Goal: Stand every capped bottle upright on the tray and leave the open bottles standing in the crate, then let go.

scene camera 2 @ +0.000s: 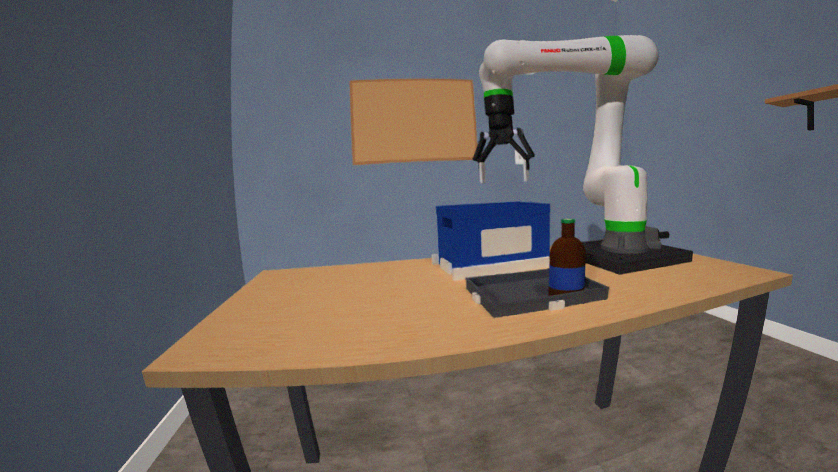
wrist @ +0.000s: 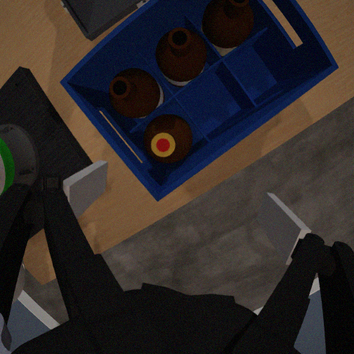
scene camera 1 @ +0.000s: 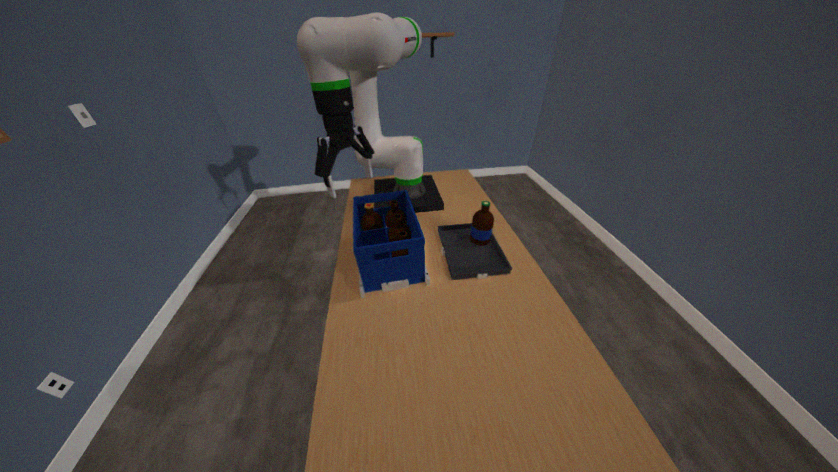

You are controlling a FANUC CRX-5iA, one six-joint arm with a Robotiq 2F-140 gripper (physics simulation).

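Frame: origin at the arm's base, x ahead, y left, z up, level; centimetres.
Where they show: gripper, between the fingertips: (scene camera 2: pixel 504 181) (scene camera 1: pixel 352 186); arm's base, origin of its link: (scene camera 2: pixel 624 248) (scene camera 1: pixel 409 191).
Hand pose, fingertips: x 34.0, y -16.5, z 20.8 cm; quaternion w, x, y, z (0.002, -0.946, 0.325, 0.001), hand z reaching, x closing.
Observation:
Each offset is from my fingertips to the centre of the thing. "spot": to the spot under its first point. Level surfaces: height alone.
A brown bottle with a green cap {dy +42.8, dx -0.3, dz -15.7 cm} (scene camera 1: pixel 482 220) (scene camera 2: pixel 567 255) stands upright on the dark tray {spot: dy +34.5, dx +12.9, dz -23.5 cm} (scene camera 1: pixel 463 265) (scene camera 2: pixel 509 288) (wrist: pixel 102 16), at its robot-base end. A brown bottle with a yellow-and-red cap {dy +3.9, dx -1.0, dz -15.4 cm} (scene camera 1: pixel 370 219) (wrist: pixel 176 130) stands in a corner compartment of the blue crate {dy +9.9, dx +7.0, dz -15.2 cm} (scene camera 1: pixel 391 270) (scene camera 2: pixel 457 240) (wrist: pixel 120 146). Beside it, in the other row, stand an open bottle (wrist: pixel 141 97), a second open bottle (wrist: pixel 184 59) and a third uncapped-looking bottle (wrist: pixel 226 24), whose mouth is partly cut off in the wrist view. My gripper (scene camera 1: pixel 351 184) (scene camera 2: pixel 504 180) (wrist: pixel 184 191) is open and empty, above the crate's level.
The robot's black base plate (scene camera 1: pixel 433 196) (scene camera 2: pixel 662 257) (wrist: pixel 45 115) lies behind the crate and tray. Small white brackets sit around the crate and tray on the wooden table {dz -24.0 cm} (scene camera 1: pixel 469 363) (scene camera 2: pixel 328 316). The crate stands near one long table edge.

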